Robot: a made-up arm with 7 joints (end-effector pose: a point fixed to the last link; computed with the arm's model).
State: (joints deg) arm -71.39 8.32 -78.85 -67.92 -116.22 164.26 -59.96
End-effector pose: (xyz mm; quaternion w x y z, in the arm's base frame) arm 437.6 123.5 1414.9 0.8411 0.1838 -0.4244 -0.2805
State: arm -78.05 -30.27 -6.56 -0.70 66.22 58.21 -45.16
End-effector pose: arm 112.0 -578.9 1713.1 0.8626 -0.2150 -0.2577 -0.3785
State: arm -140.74 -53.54 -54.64 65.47 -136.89 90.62 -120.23
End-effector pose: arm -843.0 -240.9 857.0 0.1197 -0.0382 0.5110 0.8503
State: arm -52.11 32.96 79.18 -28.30 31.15 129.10 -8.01
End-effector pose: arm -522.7 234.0 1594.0 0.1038 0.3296 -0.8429 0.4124
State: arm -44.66 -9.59 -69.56 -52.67 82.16 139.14 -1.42
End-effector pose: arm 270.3 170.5 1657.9 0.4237 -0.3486 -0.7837 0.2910
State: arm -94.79 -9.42 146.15 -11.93 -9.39 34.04 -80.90
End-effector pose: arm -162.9 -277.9 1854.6 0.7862 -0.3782 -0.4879 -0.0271
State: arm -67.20 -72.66 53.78 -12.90 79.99 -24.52 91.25
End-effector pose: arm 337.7 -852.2 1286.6 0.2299 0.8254 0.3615 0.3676
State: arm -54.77 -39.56 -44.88 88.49 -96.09 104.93 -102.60
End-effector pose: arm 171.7 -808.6 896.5 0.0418 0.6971 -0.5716 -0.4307
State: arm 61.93 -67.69 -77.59 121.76 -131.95 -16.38 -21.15
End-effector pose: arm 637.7 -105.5 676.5 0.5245 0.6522 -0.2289 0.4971
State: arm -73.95 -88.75 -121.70 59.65 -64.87 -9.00 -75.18
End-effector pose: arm -288.9 -911.5 1125.7 0.7087 -0.3588 -0.6015 0.0852
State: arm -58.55 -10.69 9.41 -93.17 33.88 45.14 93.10
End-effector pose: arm -304.0 353.4 1333.9 0.6583 0.0563 -0.4689 0.5861
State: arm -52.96 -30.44 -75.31 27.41 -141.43 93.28 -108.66
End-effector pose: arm 199.0 -746.7 1519.7 0.6821 0.1397 -0.5752 -0.4294
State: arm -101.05 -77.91 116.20 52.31 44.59 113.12 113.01
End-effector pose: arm 248.3 -764.3 1279.0 0.5092 -0.6871 0.3527 -0.3797
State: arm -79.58 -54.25 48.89 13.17 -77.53 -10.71 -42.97
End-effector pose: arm 245.1 -822.4 1474.5 0.5264 0.0245 0.7490 -0.4016
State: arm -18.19 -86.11 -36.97 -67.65 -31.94 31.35 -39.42
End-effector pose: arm 600.8 146.4 1332.4 0.6224 -0.6877 0.0158 -0.3734
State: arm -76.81 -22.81 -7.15 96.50 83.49 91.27 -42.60
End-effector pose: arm 87.2 -688.1 901.4 0.6153 0.3861 -0.0380 -0.6862
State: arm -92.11 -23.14 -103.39 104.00 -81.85 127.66 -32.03
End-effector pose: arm -639.7 -146.9 1218.6 0.1827 -0.0837 0.8923 -0.4044
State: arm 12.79 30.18 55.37 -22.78 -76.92 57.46 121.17
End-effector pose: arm -630.3 -338.1 1564.6 0.1394 0.6792 -0.4753 0.5415
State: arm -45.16 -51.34 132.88 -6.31 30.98 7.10 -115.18
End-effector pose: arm 505.2 -645.0 1541.5 0.6560 -0.1228 -0.7067 0.2348
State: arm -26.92 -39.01 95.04 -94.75 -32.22 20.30 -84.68
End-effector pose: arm -135.3 -653.7 1091.4 0.8986 0.0927 -0.1824 -0.3881
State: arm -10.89 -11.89 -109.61 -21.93 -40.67 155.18 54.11
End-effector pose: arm 354.4 75.4 1711.4 0.3832 -0.9025 -0.1719 0.0953
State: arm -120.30 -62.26 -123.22 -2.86 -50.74 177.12 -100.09
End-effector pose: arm -422.9 -731.5 1199.8 0.0786 0.6472 -0.2753 -0.7065
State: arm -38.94 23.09 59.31 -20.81 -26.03 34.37 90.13
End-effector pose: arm -526.4 165.0 1684.3 0.6055 0.5377 -0.4153 0.4144
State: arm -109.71 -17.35 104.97 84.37 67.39 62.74 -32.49
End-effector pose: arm 582.4 -163.4 1339.5 0.8941 0.4087 0.0232 0.1818
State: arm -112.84 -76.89 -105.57 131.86 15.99 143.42 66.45
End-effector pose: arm -457.1 149.2 970.8 0.1599 0.2516 -0.0595 0.9527
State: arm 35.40 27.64 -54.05 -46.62 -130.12 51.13 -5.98
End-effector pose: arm -620.1 53.1 1522.1 0.0812 0.1121 -0.1426 -0.9800
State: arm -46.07 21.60 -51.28 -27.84 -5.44 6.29 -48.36
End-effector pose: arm -191.0 473.0 1705.2 0.4042 -0.3937 -0.0409 -0.8246
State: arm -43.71 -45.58 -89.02 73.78 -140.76 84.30 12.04
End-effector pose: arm -18.4 -857.6 1149.5 0.1033 0.4953 -0.8563 0.1038
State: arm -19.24 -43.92 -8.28 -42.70 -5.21 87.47 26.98
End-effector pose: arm 266.5 -51.3 1711.0 0.7386 -0.0450 -0.6727 0.0003
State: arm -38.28 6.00 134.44 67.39 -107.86 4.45 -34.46
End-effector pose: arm -268.9 560.6 1554.7 0.5934 -0.7796 -0.1509 -0.1318
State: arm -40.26 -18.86 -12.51 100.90 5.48 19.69 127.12
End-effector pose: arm 476.5 -561.8 966.1 0.0618 -0.6735 -0.0390 0.7356
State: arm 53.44 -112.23 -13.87 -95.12 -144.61 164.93 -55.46
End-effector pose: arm 47.3 469.1 1133.1 0.3619 0.5916 0.6541 0.3020
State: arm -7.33 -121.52 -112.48 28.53 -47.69 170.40 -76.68
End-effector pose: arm 705.2 -366.3 417.9 0.1715 0.6737 0.3081 -0.6495
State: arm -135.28 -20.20 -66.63 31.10 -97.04 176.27 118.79
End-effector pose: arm -511.9 -226.1 1632.0 0.5212 0.0376 0.2676 -0.8095
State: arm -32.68 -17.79 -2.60 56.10 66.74 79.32 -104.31
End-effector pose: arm 592.1 -458.5 1403.7 0.9029 -0.3589 -0.0171 -0.2359
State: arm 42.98 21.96 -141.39 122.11 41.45 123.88 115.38
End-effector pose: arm -22.8 -597.7 859.2 0.0872 -0.5286 0.7956 0.2827
